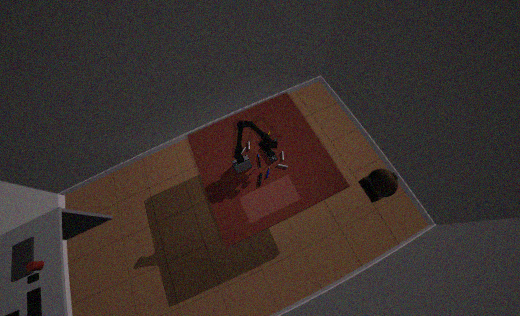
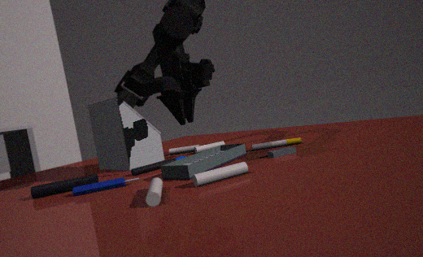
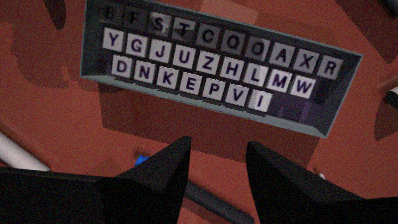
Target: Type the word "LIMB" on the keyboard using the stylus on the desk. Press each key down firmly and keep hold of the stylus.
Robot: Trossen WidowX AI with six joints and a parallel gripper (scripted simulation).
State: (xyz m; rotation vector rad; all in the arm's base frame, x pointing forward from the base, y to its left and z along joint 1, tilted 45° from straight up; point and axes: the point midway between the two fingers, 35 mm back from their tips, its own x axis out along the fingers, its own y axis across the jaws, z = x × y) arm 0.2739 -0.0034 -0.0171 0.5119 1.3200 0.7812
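Right now my gripper tip is 15 cm to the left of the blue stylus, 9 cm above it and 7 cm past it. From my gripper tip the other things lie so: dark blue-capped pen 9 cm below, 9 cm behind, 2 cm to the left; then L key 8 cm below, 3 cm ahead, 2 cm to the right; then M key 8 cm below, 4 cm to the right, 3 cm ahead.
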